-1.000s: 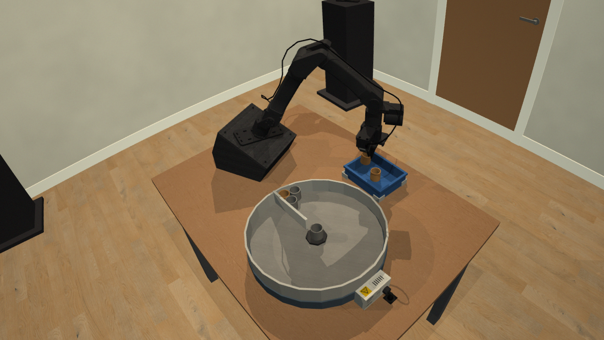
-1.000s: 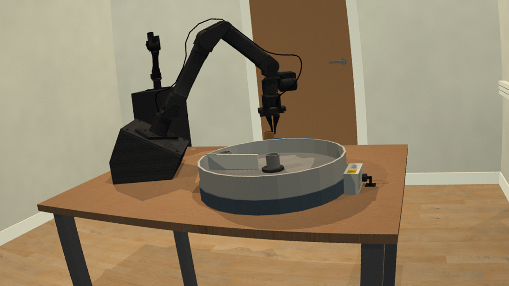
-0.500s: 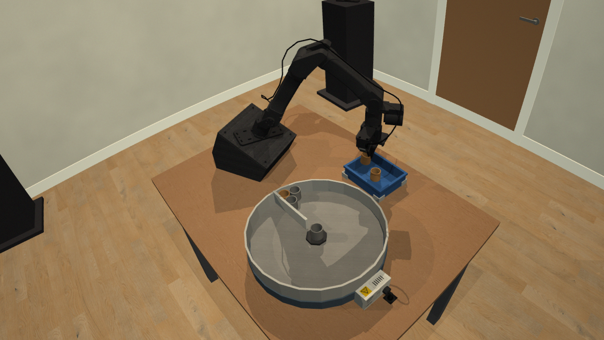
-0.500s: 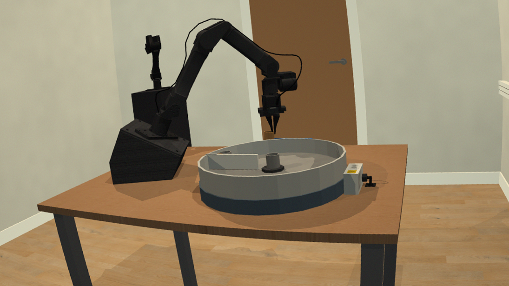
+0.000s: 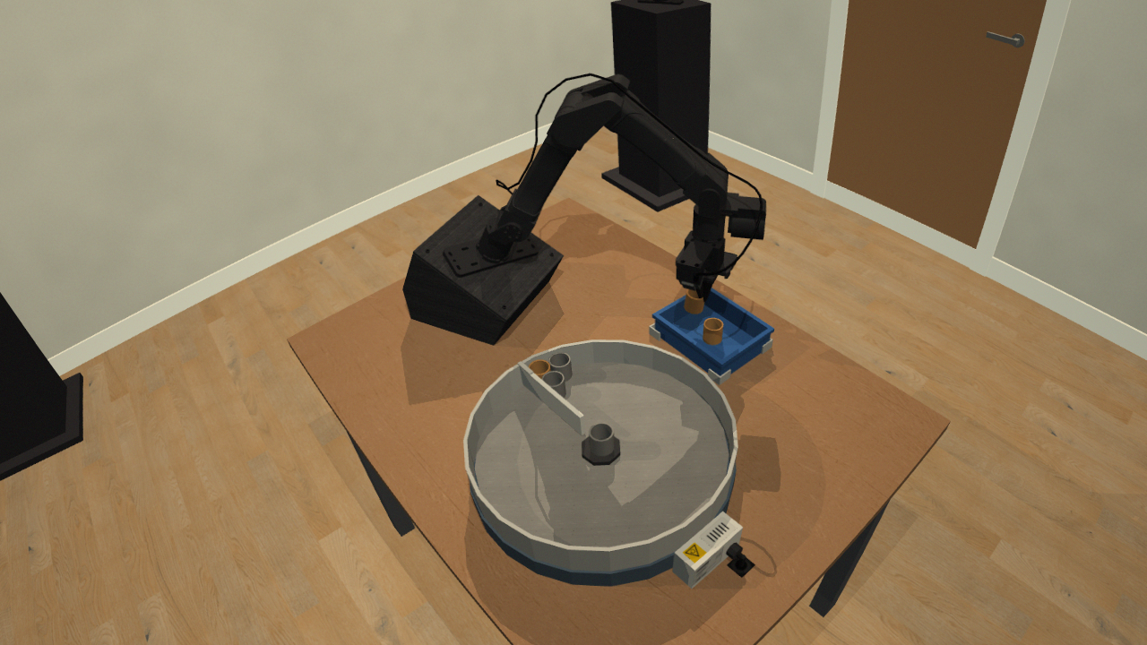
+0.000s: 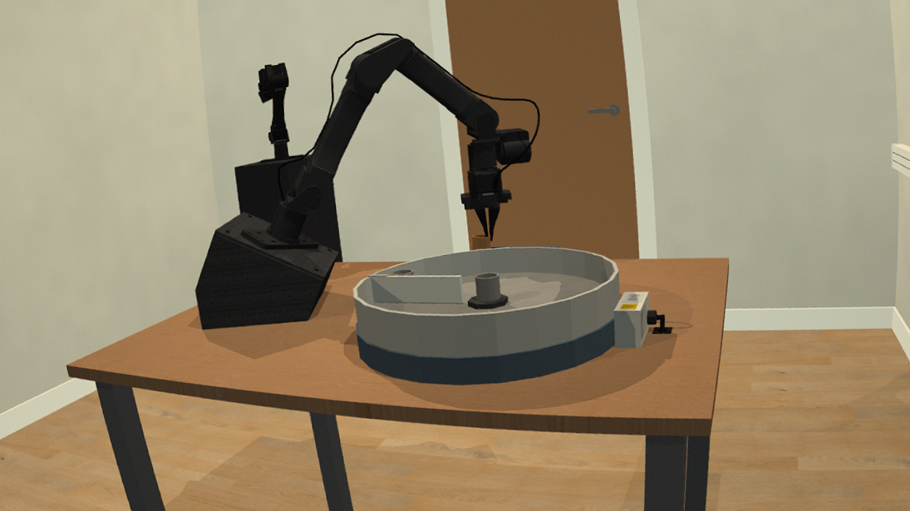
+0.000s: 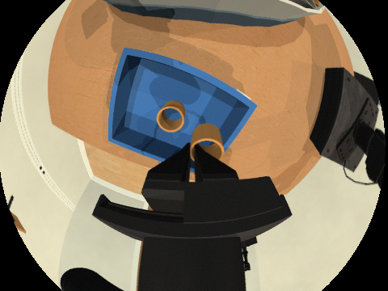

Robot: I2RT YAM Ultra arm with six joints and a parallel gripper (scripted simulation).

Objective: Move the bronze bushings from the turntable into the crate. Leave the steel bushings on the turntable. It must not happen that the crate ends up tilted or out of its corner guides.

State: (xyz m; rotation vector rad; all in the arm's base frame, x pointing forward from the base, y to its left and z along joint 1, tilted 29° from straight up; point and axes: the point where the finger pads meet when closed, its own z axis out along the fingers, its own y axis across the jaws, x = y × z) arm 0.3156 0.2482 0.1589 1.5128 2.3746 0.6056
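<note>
The blue crate lies 4 cm ahead of my hand, 1 cm to the right of it and 6 cm below it. From my hand the other things lie so: grey turntable: 16 cm ahead, 36 cm to the right, 3 cm below.
</note>
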